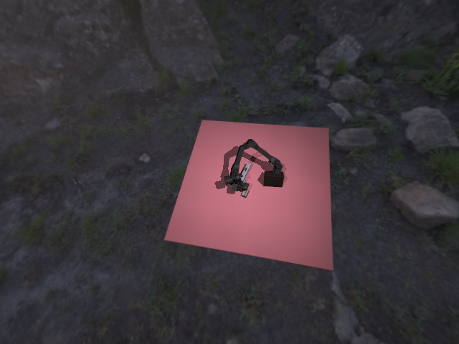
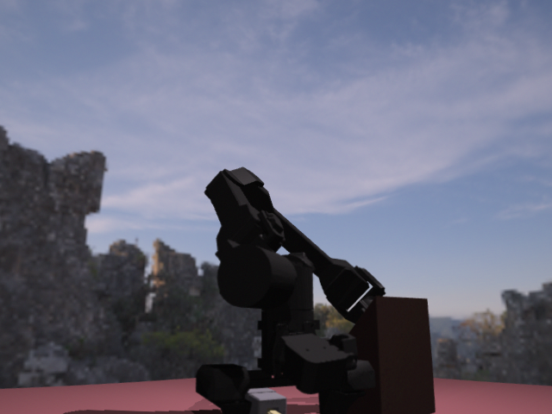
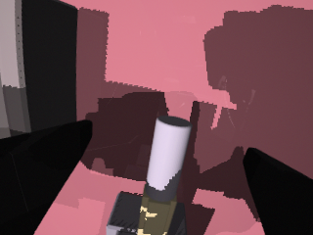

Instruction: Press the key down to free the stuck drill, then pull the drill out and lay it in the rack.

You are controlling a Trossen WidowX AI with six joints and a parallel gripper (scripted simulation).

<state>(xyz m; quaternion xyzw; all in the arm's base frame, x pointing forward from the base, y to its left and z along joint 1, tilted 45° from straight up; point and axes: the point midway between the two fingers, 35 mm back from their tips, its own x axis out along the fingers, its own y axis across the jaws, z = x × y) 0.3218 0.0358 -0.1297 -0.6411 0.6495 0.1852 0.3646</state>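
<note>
My gripper tip is now 4 cm to the left of the drill, 4 cm below it and 1 cm past it. Also, from my gripper tip: small dark key (16 cm to the right, 4 cm behind, 4 cm above); grey block (13 cm to the right, 4 cm behind, 3 cm above); dark rack (7 cm behind, 5 cm to the left, 1 cm above).
</note>
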